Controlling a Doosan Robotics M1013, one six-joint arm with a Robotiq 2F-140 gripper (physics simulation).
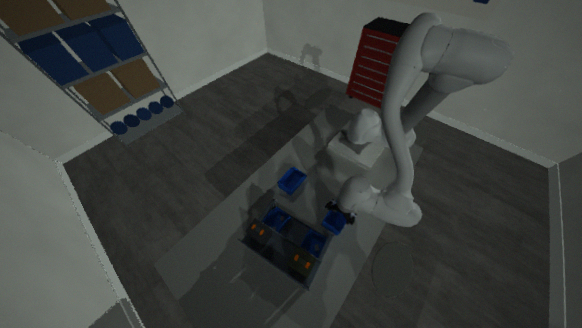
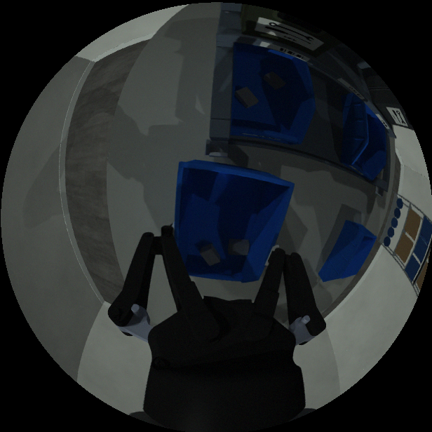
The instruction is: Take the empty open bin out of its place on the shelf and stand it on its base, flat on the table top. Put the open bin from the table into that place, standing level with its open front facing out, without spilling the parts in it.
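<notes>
My gripper is shut on an open blue bin, its fingers on two opposite sides. Two small grey parts lie inside, at the end near the gripper. The bin is beside the shelf, outside it; its exact height is hard to tell. The other open blue bin appears upright on the table top, apart from the shelf, with no parts visible inside. The shelf's place between two blue bins shows no bin in it.
Blue bins stand at both sides of the gap in the shelf. Cases with orange latches are on the shelf's far side. A red drawer cabinet stands behind the arm.
</notes>
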